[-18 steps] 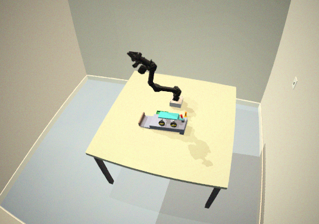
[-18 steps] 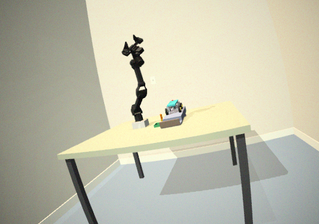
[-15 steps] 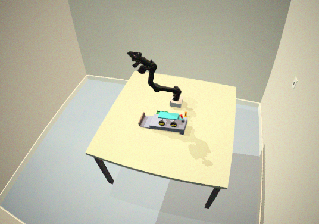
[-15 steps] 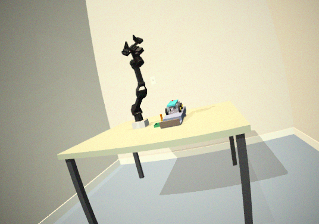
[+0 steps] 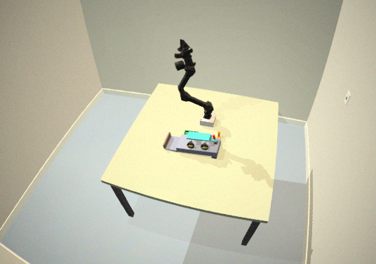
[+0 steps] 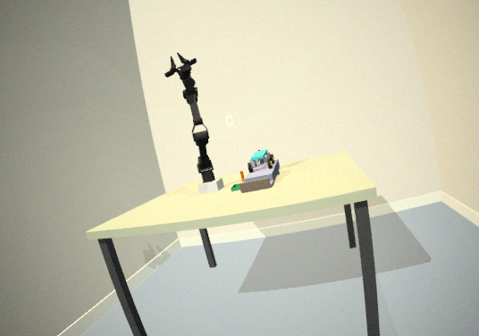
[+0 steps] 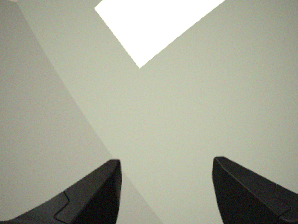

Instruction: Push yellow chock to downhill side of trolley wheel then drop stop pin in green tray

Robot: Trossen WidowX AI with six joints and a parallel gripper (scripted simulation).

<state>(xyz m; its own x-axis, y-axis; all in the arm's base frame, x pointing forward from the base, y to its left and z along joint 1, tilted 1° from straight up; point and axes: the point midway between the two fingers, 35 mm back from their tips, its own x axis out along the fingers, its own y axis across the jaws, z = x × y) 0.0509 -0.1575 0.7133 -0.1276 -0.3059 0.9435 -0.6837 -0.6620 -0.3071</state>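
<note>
The yellow chock lies 12 cm ahead of my gripper tip, 34 cm to the left of it and 78 cm below it. From my gripper tip the other things lie so: brown end wall: 30 cm ahead, 4 cm to the right, 77 cm below; red-headed stop pin: 24 cm ahead, 35 cm to the left, 67 cm below; teal trolley: 27 cm ahead, 23 cm to the left, 69 cm below.
</note>
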